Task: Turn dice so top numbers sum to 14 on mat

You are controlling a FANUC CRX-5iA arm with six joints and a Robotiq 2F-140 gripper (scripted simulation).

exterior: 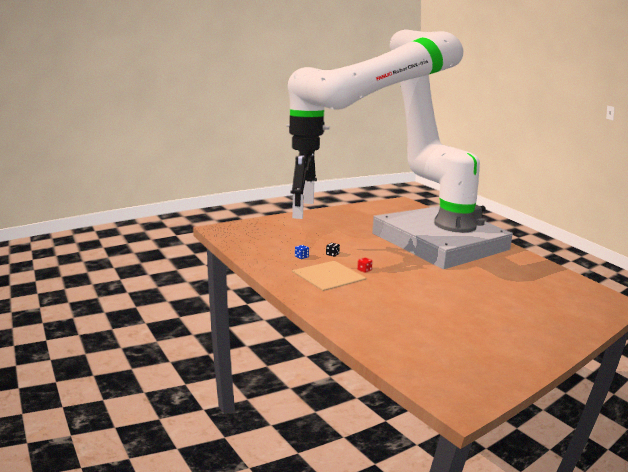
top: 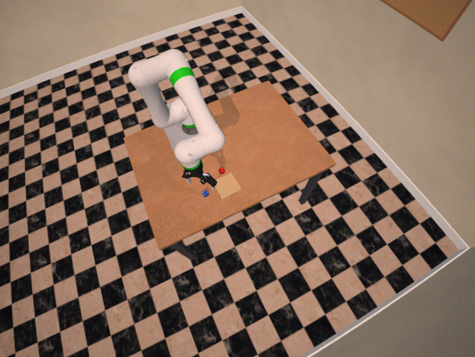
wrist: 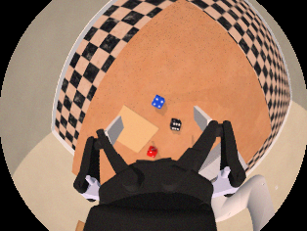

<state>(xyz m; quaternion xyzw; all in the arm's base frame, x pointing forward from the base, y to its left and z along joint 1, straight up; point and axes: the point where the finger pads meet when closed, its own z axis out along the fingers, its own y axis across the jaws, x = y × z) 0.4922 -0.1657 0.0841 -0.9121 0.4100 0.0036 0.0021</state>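
The blue die lies 13 cm below my hand. The rest, counted from my hand: tan mat: 14 cm to the left, 14 cm below, 2 cm ahead; black die: 13 cm below, 9 cm behind, 3 cm to the left; red die: 17 cm to the left, 13 cm below, 9 cm behind.
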